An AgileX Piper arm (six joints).
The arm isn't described. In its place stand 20 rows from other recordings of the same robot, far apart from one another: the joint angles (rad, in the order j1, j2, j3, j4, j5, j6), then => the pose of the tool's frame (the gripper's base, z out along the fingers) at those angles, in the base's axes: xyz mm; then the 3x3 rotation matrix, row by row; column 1 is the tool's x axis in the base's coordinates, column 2 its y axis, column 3 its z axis.
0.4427, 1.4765, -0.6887, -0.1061, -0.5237, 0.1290 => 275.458, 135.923, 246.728; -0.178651, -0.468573, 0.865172; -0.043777, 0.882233, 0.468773; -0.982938, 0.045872, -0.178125
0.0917, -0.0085, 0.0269, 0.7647, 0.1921, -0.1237 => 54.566, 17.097, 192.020; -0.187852, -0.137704, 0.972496; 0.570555, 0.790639, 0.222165; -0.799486, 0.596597, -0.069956
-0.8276, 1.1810, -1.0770, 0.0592, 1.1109, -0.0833 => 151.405, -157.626, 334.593; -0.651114, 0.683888, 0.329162; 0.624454, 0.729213, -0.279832; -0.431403, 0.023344, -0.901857
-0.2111, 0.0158, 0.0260, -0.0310, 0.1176, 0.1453 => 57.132, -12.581, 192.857; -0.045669, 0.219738, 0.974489; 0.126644, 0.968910, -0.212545; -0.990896, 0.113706, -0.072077
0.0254, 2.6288, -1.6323, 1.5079, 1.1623, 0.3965 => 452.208, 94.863, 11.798; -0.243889, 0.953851, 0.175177; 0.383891, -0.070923, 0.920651; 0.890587, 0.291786, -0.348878
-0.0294, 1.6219, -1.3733, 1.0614, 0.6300, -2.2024 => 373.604, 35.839, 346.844; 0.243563, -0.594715, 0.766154; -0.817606, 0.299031, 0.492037; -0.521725, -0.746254, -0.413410
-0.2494, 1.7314, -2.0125, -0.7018, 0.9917, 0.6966 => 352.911, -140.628, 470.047; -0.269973, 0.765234, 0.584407; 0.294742, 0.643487, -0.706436; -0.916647, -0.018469, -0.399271
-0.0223, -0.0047, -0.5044, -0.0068, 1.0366, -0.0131 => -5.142, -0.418, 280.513; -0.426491, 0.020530, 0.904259; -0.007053, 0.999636, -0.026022; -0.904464, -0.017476, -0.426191
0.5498, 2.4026, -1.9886, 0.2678, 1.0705, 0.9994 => 411.784, 277.134, 138.056; -0.850449, 0.524929, 0.034433; 0.510697, 0.808145, 0.293412; 0.126194, 0.267117, -0.955366
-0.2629, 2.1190, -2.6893, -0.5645, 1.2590, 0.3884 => 405.103, -157.011, 473.680; -0.368486, 0.729144, 0.576686; 0.273209, 0.677882, -0.682520; -0.888581, -0.093943, -0.448998
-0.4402, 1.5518, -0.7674, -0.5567, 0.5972, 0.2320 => 232.188, -139.254, 180.317; -0.945011, 0.279632, 0.169587; 0.190867, 0.892662, -0.408318; -0.265562, -0.353497, -0.896948
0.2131, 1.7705, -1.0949, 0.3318, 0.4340, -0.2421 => 352.401, 89.008, 195.323; -0.838780, -0.231077, 0.493003; -0.119844, 0.961621, 0.246826; -0.531117, 0.147949, -0.834281
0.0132, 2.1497, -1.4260, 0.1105, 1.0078, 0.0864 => 394.994, 13.701, 116.522; -0.987817, 0.138177, -0.071593; 0.131376, 0.987025, 0.092318; 0.083420, 0.081788, -0.993152
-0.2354, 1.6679, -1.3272, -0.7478, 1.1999, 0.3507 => 307.834, -133.143, 290.256; -0.937011, 0.348276, 0.026725; 0.245734, 0.711635, -0.658172; -0.248244, -0.610147, -0.752393
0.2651, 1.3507, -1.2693, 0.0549, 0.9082, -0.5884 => 272.124, 77.958, 359.149; -0.492014, -0.643162, 0.586740; -0.678737, 0.705443, 0.204121; -0.545195, -0.297812, -0.783626
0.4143, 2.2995, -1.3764, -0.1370, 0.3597, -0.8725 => 399.843, 171.053, 52.209; -0.134188, -0.924398, 0.357047; -0.977677, 0.182285, 0.104497; -0.161681, -0.335054, -0.928223
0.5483, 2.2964, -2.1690, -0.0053, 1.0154, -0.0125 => 437.634, 266.813, 241.342; -0.734602, -0.530635, 0.422831; -0.466593, 0.847523, 0.252975; -0.492597, -0.011454, -0.870182
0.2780, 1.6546, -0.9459, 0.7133, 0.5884, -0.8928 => 296.803, 119.073, 197.925; -0.710472, -0.628962, 0.315653; -0.460204, 0.754595, 0.467760; -0.532393, 0.187065, -0.825569
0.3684, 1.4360, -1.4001, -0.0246, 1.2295, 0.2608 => 266.098, 100.459, 358.793; -0.922448, -0.125215, 0.365255; -0.088298, 0.989299, 0.116151; -0.375891, 0.074892, -0.923633
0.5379, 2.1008, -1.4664, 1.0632, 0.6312, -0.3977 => 363.111, 271.271, 174.931; -0.948705, -0.245111, 0.199700; -0.027766, 0.693785, 0.719646; -0.314942, 0.677187, -0.665003
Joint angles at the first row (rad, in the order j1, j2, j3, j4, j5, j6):
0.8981 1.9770 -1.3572 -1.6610 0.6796 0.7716
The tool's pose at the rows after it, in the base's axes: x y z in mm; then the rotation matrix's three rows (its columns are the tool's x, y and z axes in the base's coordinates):
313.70, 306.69, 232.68; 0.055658, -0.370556, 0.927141; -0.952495, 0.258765, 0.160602; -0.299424, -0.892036, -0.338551
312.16, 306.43, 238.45; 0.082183, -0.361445, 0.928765; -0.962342, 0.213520, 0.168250; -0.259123, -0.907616, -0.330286
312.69, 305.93, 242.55; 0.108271, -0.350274, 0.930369; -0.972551, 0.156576, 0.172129; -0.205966, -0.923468, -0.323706
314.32, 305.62, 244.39; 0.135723, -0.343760, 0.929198; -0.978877, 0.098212, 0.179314; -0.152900, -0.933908, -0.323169
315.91, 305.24, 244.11; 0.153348, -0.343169, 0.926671; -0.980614, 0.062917, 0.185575; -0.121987, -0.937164, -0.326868
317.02, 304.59, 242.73; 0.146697, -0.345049, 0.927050; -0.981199, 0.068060, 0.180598; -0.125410, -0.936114, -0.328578
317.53, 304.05, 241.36; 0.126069, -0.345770, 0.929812; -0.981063, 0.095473, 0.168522; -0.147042, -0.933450, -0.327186
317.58, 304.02, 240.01; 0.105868, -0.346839, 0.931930; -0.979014, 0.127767, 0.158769; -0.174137, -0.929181, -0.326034
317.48, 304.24, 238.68; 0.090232, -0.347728, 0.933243; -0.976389, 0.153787, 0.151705; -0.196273, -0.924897, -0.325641
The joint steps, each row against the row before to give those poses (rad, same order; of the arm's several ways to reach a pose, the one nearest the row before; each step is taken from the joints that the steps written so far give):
0.0071 -0.0163 0.0060 0.0028 0.0051 -0.0388
0.0020 -0.0131 -0.0008 0.0008 -0.0027 -0.0570
-0.0023 -0.0063 -0.0049 0.0003 -0.0035 -0.0680
-0.0053 -0.0015 -0.0055 0.0003 -0.0118 -0.0659
-0.0054 0.0012 -0.0021 0.0001 -0.0125 -0.0375
-0.0026 0.0034 -0.0001 0.0001 0.0020 0.0065
0.0004 0.0040 0.0000 0.0003 0.0127 0.0297
0.0017 0.0039 0.0000 0.0003 0.0116 0.0352
0.0019 0.0037 0.0000 0.0004 0.0087 0.0290

